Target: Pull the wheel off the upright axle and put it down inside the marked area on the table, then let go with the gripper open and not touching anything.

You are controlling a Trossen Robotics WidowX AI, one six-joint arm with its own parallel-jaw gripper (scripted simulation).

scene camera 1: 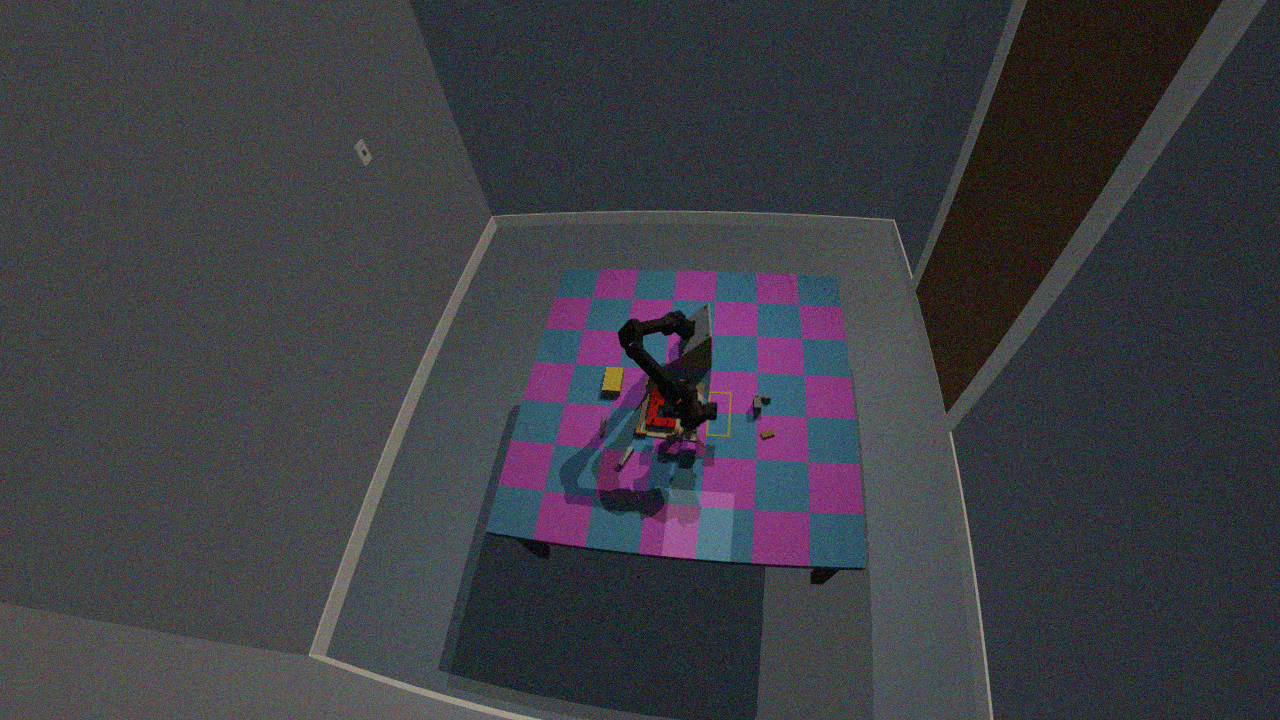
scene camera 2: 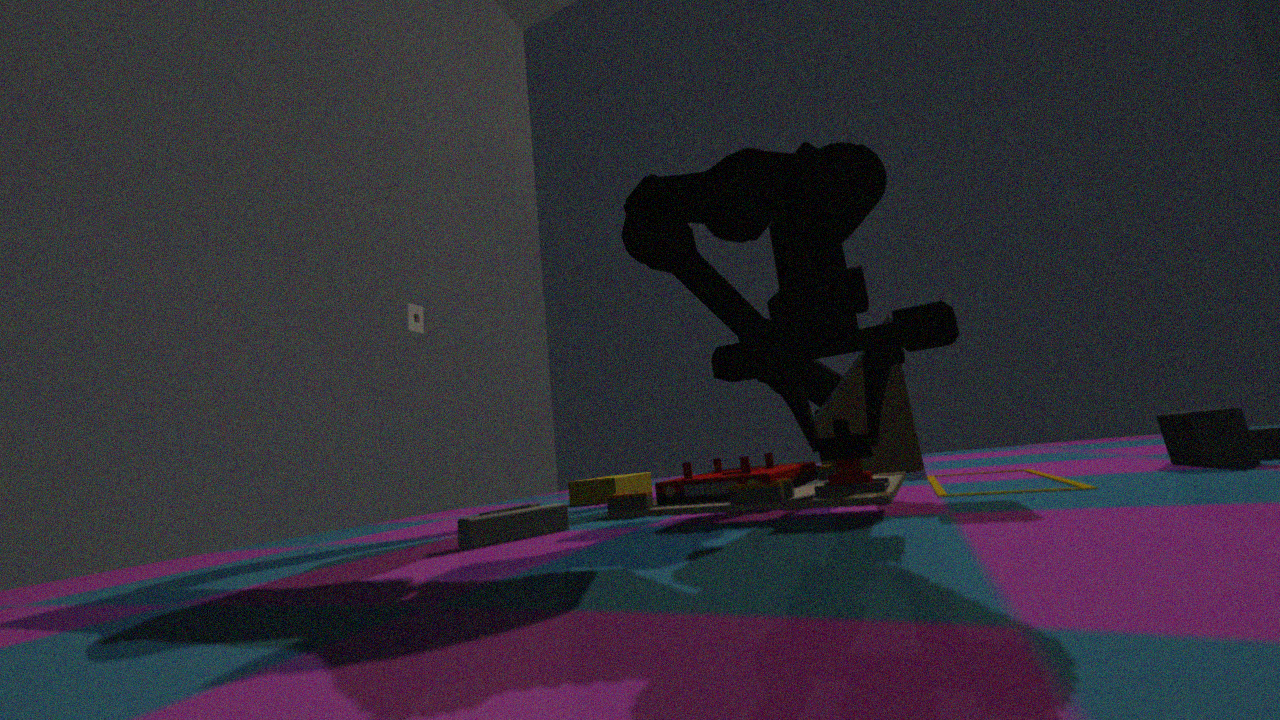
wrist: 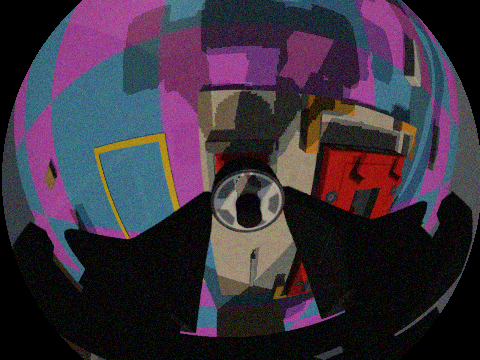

Labels:
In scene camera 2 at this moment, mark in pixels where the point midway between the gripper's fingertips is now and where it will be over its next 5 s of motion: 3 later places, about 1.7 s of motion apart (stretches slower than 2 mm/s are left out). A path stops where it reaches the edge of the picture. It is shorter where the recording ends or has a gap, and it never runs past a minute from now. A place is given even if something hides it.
My gripper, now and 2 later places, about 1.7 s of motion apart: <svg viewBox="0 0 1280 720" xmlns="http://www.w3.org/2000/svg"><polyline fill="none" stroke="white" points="844,449 830,370 985,464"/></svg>

